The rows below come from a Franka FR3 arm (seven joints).
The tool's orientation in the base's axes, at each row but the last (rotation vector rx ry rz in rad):
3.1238, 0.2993, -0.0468
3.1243, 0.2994, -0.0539
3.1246, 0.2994, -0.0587
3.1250, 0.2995, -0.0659
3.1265, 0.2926, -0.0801
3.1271, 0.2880, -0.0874
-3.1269, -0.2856, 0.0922
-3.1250, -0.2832, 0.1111
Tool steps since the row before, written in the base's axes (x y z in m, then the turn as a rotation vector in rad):
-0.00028, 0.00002, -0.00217, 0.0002, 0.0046, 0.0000
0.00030, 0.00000, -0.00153, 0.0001, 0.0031, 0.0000
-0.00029, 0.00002, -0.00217, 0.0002, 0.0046, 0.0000
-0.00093, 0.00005, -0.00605, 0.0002, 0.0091, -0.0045
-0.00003, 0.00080, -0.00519, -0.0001, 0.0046, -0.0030
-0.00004, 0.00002, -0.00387, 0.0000, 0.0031, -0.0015
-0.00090, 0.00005, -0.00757, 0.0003, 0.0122, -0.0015
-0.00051, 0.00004, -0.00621, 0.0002, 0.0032, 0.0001
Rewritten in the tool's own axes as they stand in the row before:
-0.00021, -0.00007, 0.00218, 0.0011, -0.0045, 0.0000
0.00035, 0.00006, 0.00152, 0.0007, -0.0030, 0.0000
-0.00020, -0.00007, 0.00218, 0.0011, -0.0045, 0.0000
-0.00065, -0.00021, 0.00608, 0.0021, -0.0089, 0.0044
0.00038, -0.00077, 0.00518, 0.0009, -0.0045, 0.0030
0.00018, -0.00001, 0.00387, 0.0006, -0.0030, 0.0015
-0.00043, -0.00017, 0.00761, 0.0026, -0.0119, 0.0014
-0.00006, -0.00008, 0.00623, 0.0008, -0.0031, -0.0001

